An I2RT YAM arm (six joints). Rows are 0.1 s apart.
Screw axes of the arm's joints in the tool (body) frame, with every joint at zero. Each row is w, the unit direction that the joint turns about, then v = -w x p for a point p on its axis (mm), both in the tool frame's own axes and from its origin. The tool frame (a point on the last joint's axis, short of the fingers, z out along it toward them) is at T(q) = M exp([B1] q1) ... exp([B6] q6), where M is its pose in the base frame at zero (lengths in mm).
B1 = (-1, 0, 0, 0, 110.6, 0)
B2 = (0, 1, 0, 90.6, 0, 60)
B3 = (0, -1, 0, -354.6, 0, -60)
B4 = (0, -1, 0, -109.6, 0, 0)
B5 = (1, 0, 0, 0, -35.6, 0)
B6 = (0, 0, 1, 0, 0, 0)
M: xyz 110.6 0 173.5 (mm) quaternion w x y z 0.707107 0 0.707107 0
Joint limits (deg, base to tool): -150..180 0..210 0..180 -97..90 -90..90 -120..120
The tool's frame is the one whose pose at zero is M.
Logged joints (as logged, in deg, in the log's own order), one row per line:
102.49 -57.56 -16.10 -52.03 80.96 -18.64
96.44 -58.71 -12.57 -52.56 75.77 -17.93
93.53 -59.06 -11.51 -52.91 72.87 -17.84
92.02 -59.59 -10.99 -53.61 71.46 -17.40
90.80 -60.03 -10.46 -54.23 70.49 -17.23
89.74 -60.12 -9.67 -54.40 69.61 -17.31
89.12 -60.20 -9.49 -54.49 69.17 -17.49
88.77 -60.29 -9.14 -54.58 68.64 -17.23
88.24 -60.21 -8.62 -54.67 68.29 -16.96
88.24 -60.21 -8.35 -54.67 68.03 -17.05
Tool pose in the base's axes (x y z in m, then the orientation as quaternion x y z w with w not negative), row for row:
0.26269 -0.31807 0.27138 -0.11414 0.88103 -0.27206 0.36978
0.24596 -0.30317 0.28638 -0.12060 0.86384 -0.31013 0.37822
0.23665 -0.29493 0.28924 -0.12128 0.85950 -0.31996 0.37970
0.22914 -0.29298 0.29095 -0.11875 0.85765 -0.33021 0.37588
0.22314 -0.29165 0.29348 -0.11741 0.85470 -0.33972 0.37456
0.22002 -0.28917 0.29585 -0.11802 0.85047 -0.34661 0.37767
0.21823 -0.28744 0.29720 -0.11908 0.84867 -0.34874 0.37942
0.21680 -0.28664 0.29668 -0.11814 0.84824 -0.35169 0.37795
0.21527 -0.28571 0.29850 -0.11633 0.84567 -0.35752 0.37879
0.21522 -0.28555 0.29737 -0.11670 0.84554 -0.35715 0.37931
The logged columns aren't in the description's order. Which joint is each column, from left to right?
Columns, left to right: q2, q6, q4, q1, q3, q5.
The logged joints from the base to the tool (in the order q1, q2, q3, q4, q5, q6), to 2 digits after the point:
-52.03 102.49 80.96 -16.10 -18.64 -57.56
-52.56 96.44 75.77 -12.57 -17.93 -58.71
-52.91 93.53 72.87 -11.51 -17.84 -59.06
-53.61 92.02 71.46 -10.99 -17.40 -59.59
-54.23 90.80 70.49 -10.46 -17.23 -60.03
-54.40 89.74 69.61 -9.67 -17.31 -60.12
-54.49 89.12 69.17 -9.49 -17.49 -60.20
-54.58 88.77 68.64 -9.14 -17.23 -60.29
-54.67 88.24 68.29 -8.62 -16.96 -60.21
-54.67 88.24 68.03 -8.35 -17.05 -60.21

